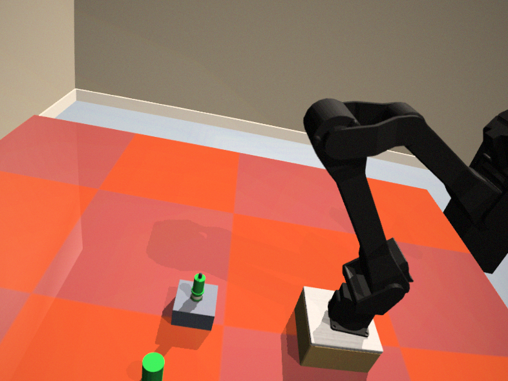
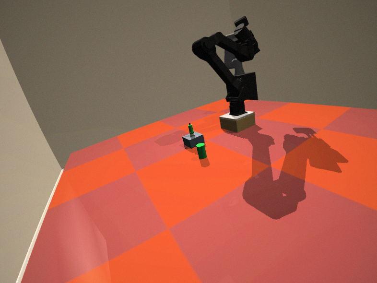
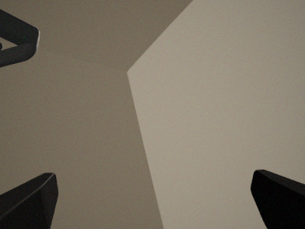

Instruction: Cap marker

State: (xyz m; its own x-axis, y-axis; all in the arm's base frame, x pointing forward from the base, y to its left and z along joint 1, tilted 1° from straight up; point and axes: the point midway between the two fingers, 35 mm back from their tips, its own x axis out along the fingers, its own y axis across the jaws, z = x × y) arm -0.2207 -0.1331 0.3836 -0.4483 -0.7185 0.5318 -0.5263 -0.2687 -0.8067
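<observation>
My gripper tip is now 52 cm short of the green cap, 43 cm above it and 31 cm to the right of it. The rest, counted from my gripper tip: holder block: 50 cm ahead, 44 cm below, 17 cm to the left.
</observation>
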